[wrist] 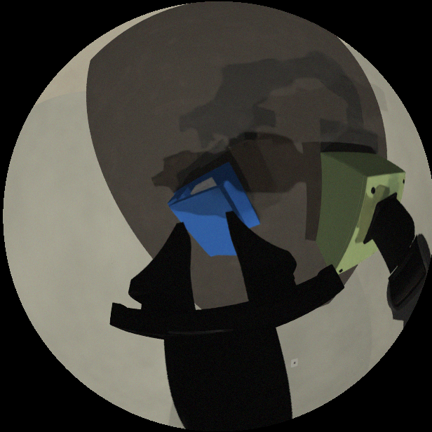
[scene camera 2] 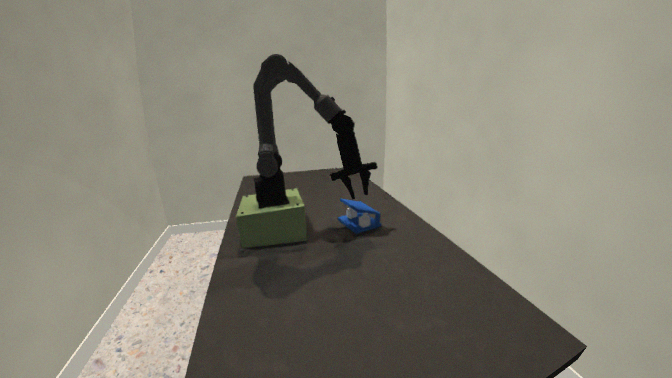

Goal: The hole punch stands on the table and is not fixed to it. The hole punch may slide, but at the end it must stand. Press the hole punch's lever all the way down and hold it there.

my gripper: wrist; scene camera 2
blue hole punch: wrist; scene camera 2
same spot on my gripper: (wrist: 163,287) = (scene camera 2: 363,176)
same spot on blue hole punch: (wrist: 224,174) = (scene camera 2: 357,228)
